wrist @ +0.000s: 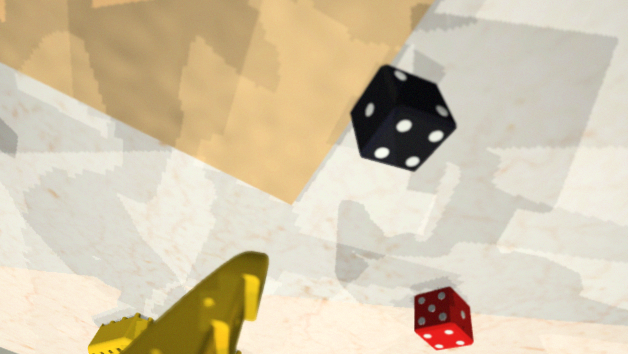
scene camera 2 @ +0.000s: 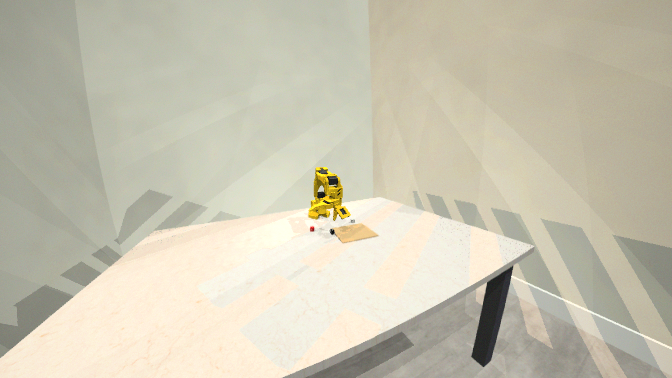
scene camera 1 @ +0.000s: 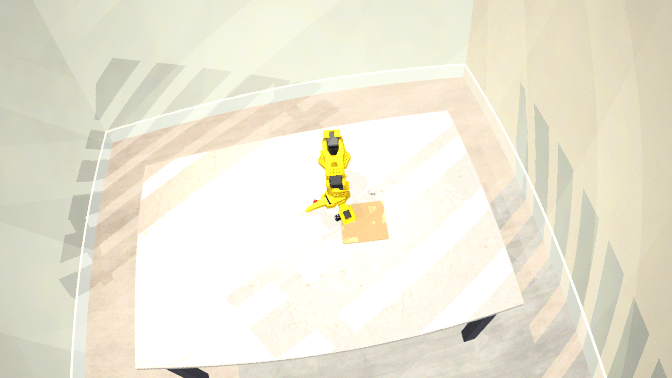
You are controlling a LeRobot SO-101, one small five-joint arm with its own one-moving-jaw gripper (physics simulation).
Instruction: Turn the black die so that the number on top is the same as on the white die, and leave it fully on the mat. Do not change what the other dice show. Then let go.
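Places are measured from the arm's base along level axes (x back, y left, z down), in millimetres.
Pixels of known places: hand, tool point: point(wrist: 264, 278) point(scene camera 2: 333, 219); arm's base, link origin: point(scene camera 2: 320, 216).
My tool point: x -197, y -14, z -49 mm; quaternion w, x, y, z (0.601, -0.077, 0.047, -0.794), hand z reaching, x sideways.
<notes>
For each thing: its middle in the pictures, then the offset to it from my tool point. Level surfaces: height alone.
- black die, body centre: point(wrist: 399, 119) point(scene camera 1: 337, 217) point(scene camera 2: 332, 231) dx -18, dy -16, dz +39 mm
- mat, body centre: point(scene camera 1: 363, 222) point(scene camera 2: 353, 232) dx -46, dy +60, dz +47 mm
- white die, body centre: point(scene camera 1: 372, 192) point(scene camera 2: 352, 220) dx +54, dy +112, dz +41 mm
- red die, body centre: point(wrist: 442, 318) point(scene camera 1: 316, 203) point(scene camera 2: 312, 228) dx +51, dy -74, dz +41 mm
- table, surface height: dz +49 mm
The black die point(scene camera 1: 337, 217) point(scene camera 2: 332, 231) point(wrist: 402, 120) rests on the table just outside the mat point(scene camera 1: 370, 227) point(scene camera 2: 359, 233) point(wrist: 310, 90), close beside its edge. In the wrist view its brighter face, which looks like the top, shows four pips; its side faces show two and one. The white die point(scene camera 1: 372, 193) point(scene camera 2: 352, 221) lies off the mat; its number is too small to read. My gripper point(scene camera 1: 324, 209) point(scene camera 2: 324, 219) is fully open and empty, raised above the table near the black die. One notched jaw shows in the wrist view; the moving jaw is out of that picture.
A red die point(scene camera 1: 315, 201) point(scene camera 2: 312, 229) point(wrist: 443, 322) stands on the table point(scene camera 1: 200, 300) point(scene camera 2: 150, 310), apart from the black die. Its brighter face shows four pips. In scene camera 1 the moving jaw reaches over beside it. Striped shadows cross the table and mat.
</notes>
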